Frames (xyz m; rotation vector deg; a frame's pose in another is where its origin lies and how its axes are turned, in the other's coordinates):
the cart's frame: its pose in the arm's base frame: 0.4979 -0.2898 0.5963 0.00 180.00 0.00
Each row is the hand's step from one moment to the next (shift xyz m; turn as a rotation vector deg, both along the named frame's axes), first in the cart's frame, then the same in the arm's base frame.
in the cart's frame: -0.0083 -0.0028 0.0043 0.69 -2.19 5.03
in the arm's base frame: 0.0083 -0.0028 -0.0043 -0.69 -2.19 -5.03
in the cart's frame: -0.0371 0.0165 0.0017 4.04 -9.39 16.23
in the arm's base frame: 0.0371 0.0165 -0.0017 -4.04 -9.39 -16.23
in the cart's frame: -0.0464 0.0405 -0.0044 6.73 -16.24 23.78
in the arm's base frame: 0.0464 0.0405 0.0044 -6.73 -16.24 -23.78
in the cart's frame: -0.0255 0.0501 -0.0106 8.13 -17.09 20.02
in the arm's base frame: 0.0255 0.0501 0.0106 -8.13 -17.09 -20.02
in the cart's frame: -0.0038 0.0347 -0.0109 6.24 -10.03 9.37
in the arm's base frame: 0.0038 0.0347 0.0109 -6.24 -10.03 -9.37
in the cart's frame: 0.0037 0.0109 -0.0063 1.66 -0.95 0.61
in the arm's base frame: -0.0037 0.0109 0.0063 -1.66 -0.95 -0.61
